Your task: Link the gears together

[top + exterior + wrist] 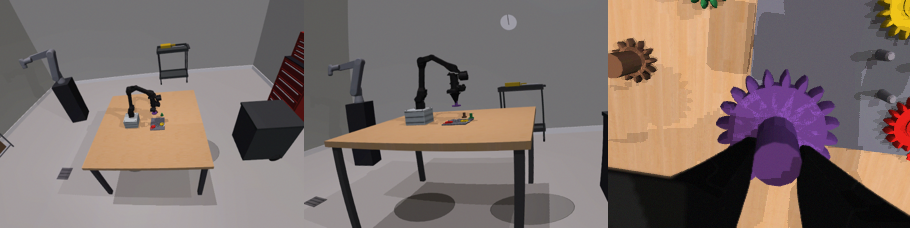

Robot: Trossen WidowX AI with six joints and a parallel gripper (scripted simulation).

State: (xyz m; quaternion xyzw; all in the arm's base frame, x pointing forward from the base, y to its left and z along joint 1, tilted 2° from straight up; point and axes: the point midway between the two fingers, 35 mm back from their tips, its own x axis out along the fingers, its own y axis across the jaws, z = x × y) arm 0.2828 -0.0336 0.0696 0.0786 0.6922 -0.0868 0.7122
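The red gear is 5 cm behind my gripper tip, 13 cm to the right of it and 12 cm below it. From my gripper tip the other things lie so: purple gear 1 cm below; then green gear 10 cm ahead, 5 cm to the left, 12 cm below; then grey board 1 cm ahead, 8 cm to the right, 13 cm below.
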